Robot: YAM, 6 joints.
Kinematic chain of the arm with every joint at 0, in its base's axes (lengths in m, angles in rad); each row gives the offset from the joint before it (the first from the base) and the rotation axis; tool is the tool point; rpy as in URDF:
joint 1: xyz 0 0 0.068 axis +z
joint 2: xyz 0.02 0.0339 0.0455 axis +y
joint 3: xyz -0.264 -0.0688 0 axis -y
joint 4: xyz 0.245 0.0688 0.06 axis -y
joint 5: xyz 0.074 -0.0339 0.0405 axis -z
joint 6: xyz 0.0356 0 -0.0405 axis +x
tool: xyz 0 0 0 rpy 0 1.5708 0
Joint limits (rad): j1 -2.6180..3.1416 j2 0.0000..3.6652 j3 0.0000..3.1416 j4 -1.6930..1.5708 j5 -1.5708..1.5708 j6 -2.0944..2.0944
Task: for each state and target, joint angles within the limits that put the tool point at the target. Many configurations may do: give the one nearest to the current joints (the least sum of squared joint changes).
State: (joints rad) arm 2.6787 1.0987 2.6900 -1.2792 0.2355 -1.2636
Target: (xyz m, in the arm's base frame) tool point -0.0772 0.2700 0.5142
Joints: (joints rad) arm 1.8890 1.6564 2.3434 -1.3239 0.3183 -1.2636
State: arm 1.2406 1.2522 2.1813 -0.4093 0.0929 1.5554
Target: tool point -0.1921 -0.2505 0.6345
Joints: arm 0.9119 0.8745 2.7643 -0.0173 0.0413 1.5554
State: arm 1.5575 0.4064 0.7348 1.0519 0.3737 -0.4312
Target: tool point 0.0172 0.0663 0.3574
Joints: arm 1.5253 0.3302 0.3544 1.0235 0.4093 -0.4312
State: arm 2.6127 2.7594 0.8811 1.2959 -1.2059 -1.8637
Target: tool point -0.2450 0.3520 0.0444
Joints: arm 2.1023 2.4923 1.1302 1.3453 -1.1702 -1.8637
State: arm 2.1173 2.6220 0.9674 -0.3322 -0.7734 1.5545
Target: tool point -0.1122 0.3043 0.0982
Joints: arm 1.8440 1.9436 0.9956 -0.4648 -0.8160 1.5545
